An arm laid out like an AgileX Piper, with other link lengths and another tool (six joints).
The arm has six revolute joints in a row. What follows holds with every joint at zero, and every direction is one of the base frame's. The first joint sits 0.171 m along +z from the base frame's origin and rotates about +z. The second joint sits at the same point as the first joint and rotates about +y. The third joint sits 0.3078 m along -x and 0.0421 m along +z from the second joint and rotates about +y. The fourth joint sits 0.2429 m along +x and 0.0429 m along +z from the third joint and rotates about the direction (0.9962, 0, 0.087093). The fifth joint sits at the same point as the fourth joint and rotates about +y. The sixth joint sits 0.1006 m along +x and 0.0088 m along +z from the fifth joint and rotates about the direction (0.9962, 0, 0.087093). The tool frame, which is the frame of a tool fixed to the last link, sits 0.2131 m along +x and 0.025 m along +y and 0.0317 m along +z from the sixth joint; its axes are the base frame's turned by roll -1.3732, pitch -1.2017 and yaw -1.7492 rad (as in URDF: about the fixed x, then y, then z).
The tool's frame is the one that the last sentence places.
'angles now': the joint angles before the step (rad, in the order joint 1, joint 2, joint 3, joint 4, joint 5, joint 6). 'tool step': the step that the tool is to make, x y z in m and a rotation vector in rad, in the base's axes. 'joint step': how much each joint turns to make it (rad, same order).
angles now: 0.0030 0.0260 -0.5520 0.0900 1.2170 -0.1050
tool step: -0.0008 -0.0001 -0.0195 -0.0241 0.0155 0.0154
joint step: 0.0003 -0.0301 0.0558 -0.0012 -0.0078 -0.0287
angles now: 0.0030 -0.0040 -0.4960 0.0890 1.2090 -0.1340
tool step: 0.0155 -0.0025 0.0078 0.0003 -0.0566 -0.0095
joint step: 0.0004 0.0002 0.0371 -0.0054 -0.0943 0.0003
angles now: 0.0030 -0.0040 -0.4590 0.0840 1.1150 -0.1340
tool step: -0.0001 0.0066 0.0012 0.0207 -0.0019 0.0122
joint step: -0.0004 -0.0002 0.0020 0.0244 -0.0038 -0.0003
